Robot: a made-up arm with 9 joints. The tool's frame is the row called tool. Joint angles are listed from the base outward.
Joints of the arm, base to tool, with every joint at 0 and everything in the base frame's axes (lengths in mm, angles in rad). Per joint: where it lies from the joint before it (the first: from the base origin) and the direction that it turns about. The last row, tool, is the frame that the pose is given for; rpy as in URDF.
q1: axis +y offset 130 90 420
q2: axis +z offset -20 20 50
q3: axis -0.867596 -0.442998 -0.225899 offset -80 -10 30
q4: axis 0.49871 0.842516 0.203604 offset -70 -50 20
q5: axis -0.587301 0.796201 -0.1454 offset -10 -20 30
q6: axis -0.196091 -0.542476 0.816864 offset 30 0 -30
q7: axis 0.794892 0.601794 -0.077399 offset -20 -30 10
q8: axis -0.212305 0.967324 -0.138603 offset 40 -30 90
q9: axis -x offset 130 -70 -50
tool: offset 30 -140 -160 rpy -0.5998 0.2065 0.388
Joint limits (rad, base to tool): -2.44..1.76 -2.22..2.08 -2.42..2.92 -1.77..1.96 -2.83..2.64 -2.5..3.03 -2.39..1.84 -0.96..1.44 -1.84..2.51
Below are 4 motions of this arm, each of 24 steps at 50 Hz.
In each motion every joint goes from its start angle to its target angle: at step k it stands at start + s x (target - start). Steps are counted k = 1, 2, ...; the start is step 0. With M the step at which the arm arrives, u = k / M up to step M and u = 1 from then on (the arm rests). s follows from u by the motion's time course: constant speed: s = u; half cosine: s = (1 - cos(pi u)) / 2; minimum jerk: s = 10 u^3 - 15 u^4 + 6 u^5.
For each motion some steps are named. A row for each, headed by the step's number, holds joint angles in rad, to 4 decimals.
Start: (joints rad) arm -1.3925 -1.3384 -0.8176 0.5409 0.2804 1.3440 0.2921 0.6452 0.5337
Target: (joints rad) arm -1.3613 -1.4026 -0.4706 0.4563 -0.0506 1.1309 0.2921 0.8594 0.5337
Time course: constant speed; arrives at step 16
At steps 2, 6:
2: -1.3886 -1.3464 -0.7742 0.5303 0.2390 1.3174 0.2921 0.6720 0.5337
6: -1.3808 -1.3625 -0.6875 0.5092 0.1563 1.2641 0.2921 0.7255 0.5337

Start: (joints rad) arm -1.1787 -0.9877 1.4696 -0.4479 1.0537 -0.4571 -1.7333 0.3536 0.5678
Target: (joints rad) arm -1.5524 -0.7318 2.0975 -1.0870 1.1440 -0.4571 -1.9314 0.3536 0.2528
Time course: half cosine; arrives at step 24
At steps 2, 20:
2: -1.1851 -0.9833 1.4803 -0.4588 1.0552 -0.4571 -1.7367 0.3536 0.5624
20: -1.5274 -0.7489 2.0554 -1.0442 1.1380 -0.4571 -1.9181 0.3536 0.2739

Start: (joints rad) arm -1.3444 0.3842 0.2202 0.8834 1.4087 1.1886 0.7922 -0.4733 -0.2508
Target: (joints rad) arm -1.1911 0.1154 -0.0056 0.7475 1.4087 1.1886 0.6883 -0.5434 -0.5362
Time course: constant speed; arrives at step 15
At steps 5, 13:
5: -1.2933 0.2946 0.1449 0.8381 1.4087 1.1886 0.7576 -0.4967 -0.3459
13: -1.2115 0.1512 0.0245 0.7656 1.4087 1.1886 0.7022 -0.5341 -0.4981

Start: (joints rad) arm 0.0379 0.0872 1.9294 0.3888 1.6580 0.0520 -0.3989 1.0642 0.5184
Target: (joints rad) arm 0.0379 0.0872 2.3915 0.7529 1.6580 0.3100 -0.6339 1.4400 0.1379
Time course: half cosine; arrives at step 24
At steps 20, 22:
20: 0.0379 0.0872 2.3605 0.7285 1.6580 0.2927 -0.6182 1.4148 0.1634
22: 0.0379 0.0872 2.3836 0.7467 1.6580 0.3056 -0.6299 1.4336 0.1444

